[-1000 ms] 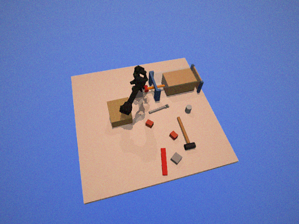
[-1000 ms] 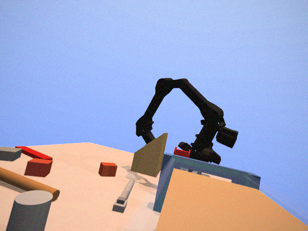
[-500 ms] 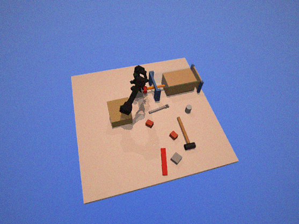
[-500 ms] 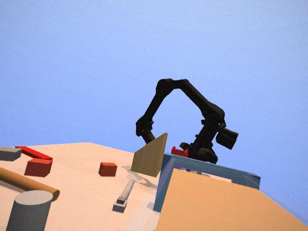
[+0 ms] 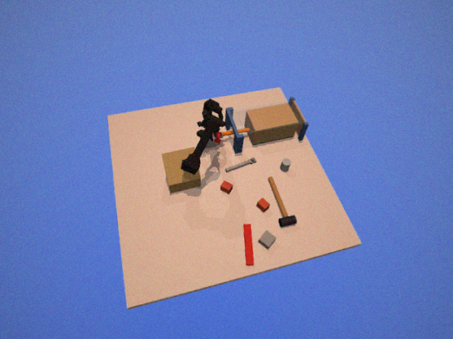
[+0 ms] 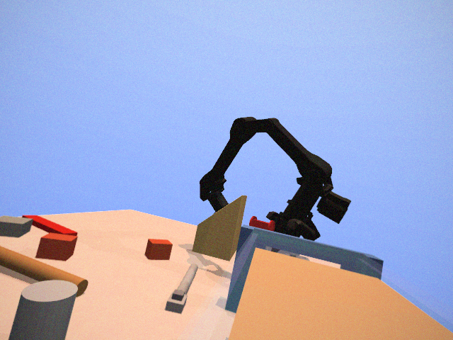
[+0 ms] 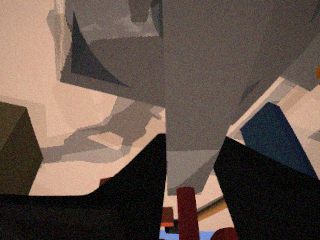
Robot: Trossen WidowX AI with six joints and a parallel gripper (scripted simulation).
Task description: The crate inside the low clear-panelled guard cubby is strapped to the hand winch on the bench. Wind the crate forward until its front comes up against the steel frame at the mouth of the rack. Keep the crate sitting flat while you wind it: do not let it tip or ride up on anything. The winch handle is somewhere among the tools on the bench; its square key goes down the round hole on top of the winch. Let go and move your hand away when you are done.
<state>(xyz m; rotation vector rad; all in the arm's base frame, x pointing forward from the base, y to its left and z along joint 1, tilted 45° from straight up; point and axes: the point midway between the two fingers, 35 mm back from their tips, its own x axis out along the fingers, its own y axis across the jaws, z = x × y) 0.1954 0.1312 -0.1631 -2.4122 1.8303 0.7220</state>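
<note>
My gripper tip is 10 mm short of the red knob, 30 mm to the left of it and 50 mm below it. Also, from my gripper tip: grey winch: 40 mm behind, 50 mm to the left, 60 mm below; blue steel frame: 130 mm ahead, 60 mm to the left, 10 mm above; winch handle: 20 mm above.
</note>
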